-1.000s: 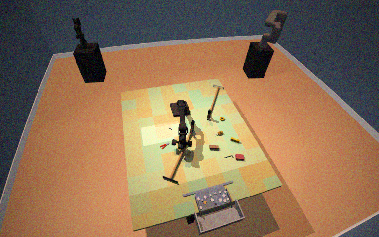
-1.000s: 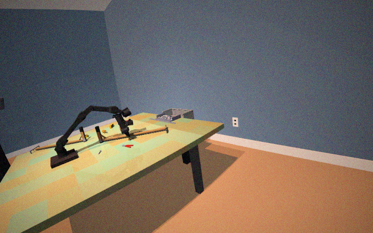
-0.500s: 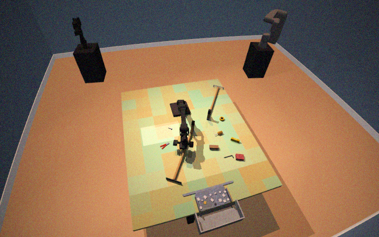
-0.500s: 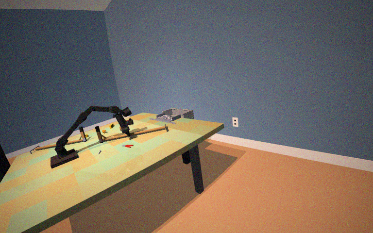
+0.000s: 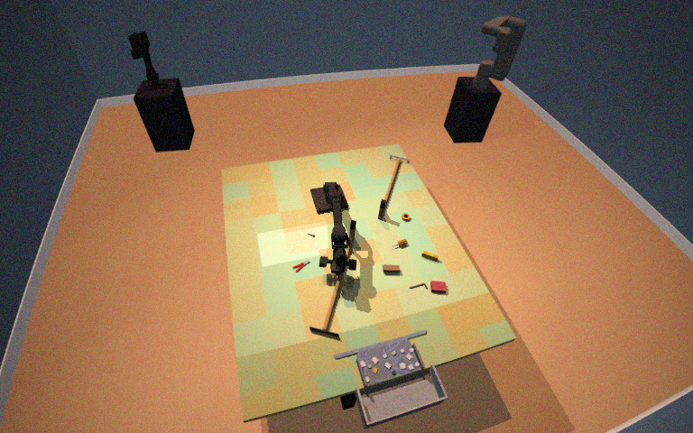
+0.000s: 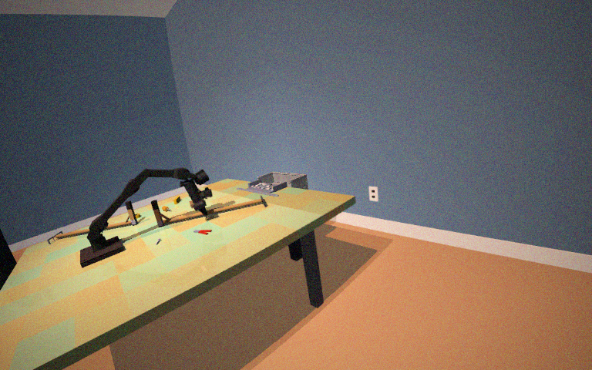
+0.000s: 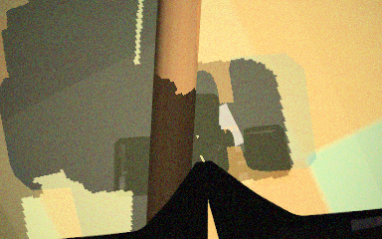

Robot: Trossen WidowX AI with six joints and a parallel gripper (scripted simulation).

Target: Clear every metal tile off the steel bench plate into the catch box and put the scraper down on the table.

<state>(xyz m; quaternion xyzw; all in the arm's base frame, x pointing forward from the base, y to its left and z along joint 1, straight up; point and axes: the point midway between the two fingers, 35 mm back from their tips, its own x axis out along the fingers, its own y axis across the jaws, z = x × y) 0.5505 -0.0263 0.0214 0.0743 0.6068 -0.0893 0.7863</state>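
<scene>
Right now the long scraper is 2 cm ahead of my gripper tip, 1 cm to the left of it and 5 cm above it. From my gripper tip the other things lie so: orange screwdriver: 16 cm behind, 39 cm to the left; then hex key: 11 cm ahead, 43 cm to the left, 1 cm below; then brown block: 29 cm to the left.
</scene>
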